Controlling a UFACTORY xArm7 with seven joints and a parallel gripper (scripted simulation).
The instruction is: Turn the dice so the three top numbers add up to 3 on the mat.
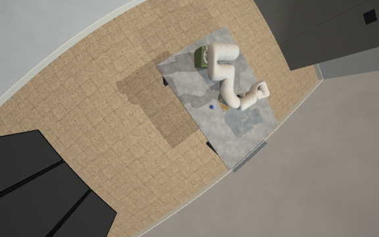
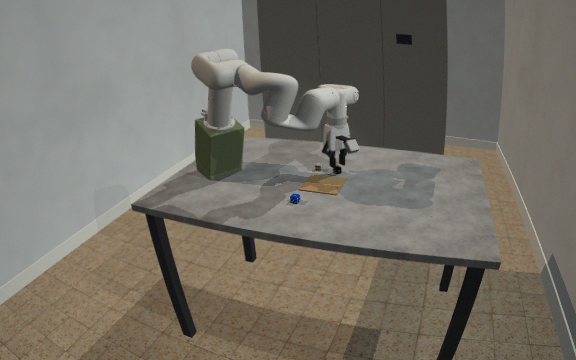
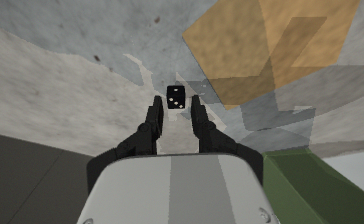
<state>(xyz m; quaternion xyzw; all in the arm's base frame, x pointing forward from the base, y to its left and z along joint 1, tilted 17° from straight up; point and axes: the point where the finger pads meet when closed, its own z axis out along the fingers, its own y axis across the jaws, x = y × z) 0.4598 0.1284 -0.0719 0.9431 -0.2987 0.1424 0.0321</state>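
The black die is 4 cm below my hand. From my hand the other things lie so: tan mat (2 cm behind, 12 cm to the right, 5 cm below); then white die (8 cm behind, 1 cm to the left, 4 cm below); then blue die (6 cm behind, 27 cm to the right, 4 cm below).
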